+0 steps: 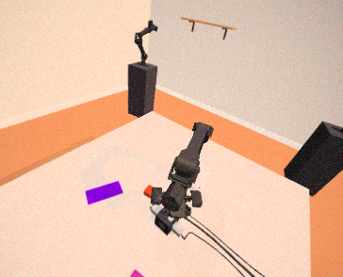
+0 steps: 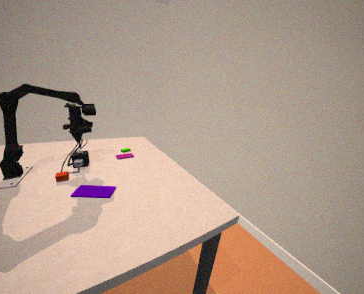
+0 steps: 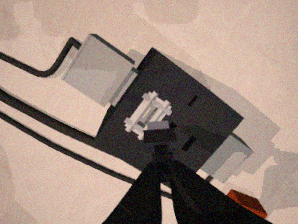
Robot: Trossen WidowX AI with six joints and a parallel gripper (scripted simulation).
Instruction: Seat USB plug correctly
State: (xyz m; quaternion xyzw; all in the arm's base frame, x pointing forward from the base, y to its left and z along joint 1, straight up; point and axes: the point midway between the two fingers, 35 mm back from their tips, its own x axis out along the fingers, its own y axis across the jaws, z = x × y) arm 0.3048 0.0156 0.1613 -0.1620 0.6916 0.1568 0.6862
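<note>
Now: the dark USB plug 2 cm below my gripper tip. Also, from my gripper tip: magenta piece (26 cm ahead, 13 cm below, 1 cm to the right); then small orange block (16 cm to the right, 12 cm below, 10 cm behind); then pale-rimmed socket (7 cm below, 1 cm to the left).
</note>
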